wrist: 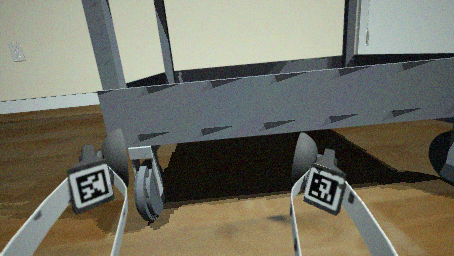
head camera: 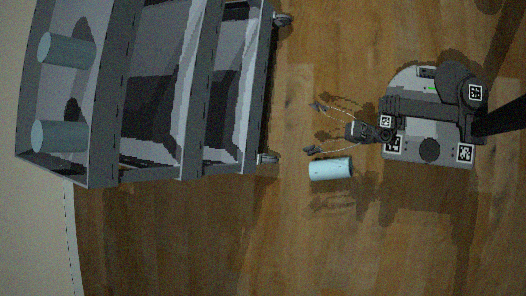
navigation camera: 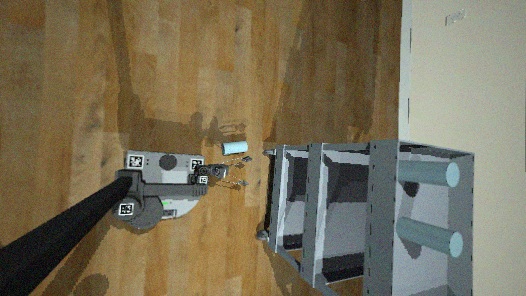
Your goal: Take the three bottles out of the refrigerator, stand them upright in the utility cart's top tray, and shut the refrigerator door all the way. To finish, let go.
Path:
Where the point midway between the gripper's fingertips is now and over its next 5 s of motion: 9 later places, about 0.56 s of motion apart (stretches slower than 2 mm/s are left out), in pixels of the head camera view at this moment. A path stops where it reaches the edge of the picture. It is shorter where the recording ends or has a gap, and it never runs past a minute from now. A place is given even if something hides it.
My gripper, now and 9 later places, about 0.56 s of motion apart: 306, 127; 319, 128; 338, 131; 337, 131; 332, 130; 327, 129; 322, 128; 315, 126; 307, 125; 298, 123

